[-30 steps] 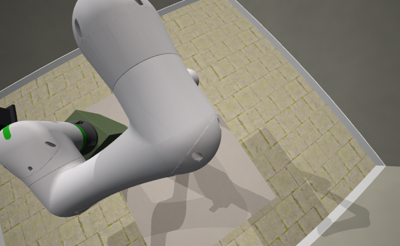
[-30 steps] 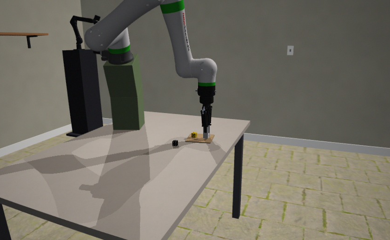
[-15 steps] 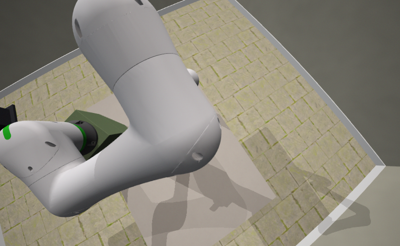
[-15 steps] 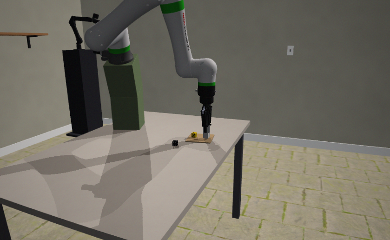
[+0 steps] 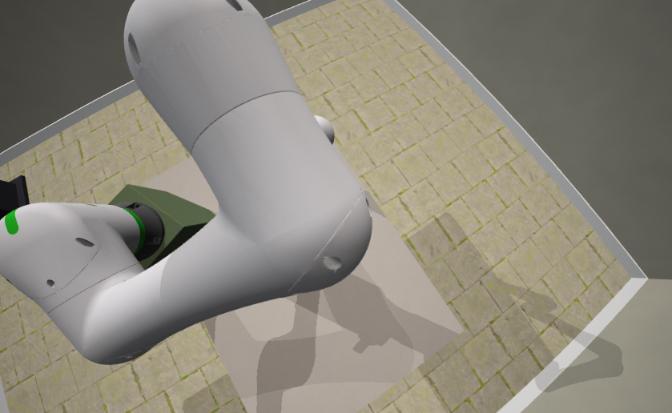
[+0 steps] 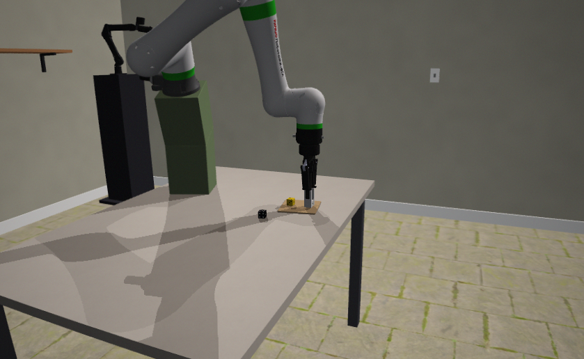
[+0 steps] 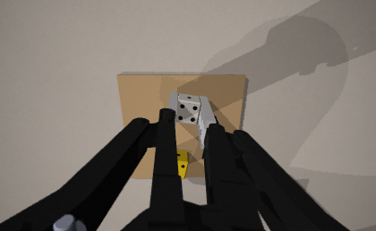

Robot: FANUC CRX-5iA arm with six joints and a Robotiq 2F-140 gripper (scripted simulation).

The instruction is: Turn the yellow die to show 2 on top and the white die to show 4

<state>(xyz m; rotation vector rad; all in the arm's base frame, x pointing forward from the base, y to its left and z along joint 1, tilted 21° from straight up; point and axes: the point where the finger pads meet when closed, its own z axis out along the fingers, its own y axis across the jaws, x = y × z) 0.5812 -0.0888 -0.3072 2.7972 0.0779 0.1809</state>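
Right now my hand is 20 mm above the white die. From my hand the other things lie so: tan mat (40 mm below, 40 mm behind); black die (150 mm to the right, 120 mm behind, 30 mm below); yellow die (70 mm behind, 20 mm below).
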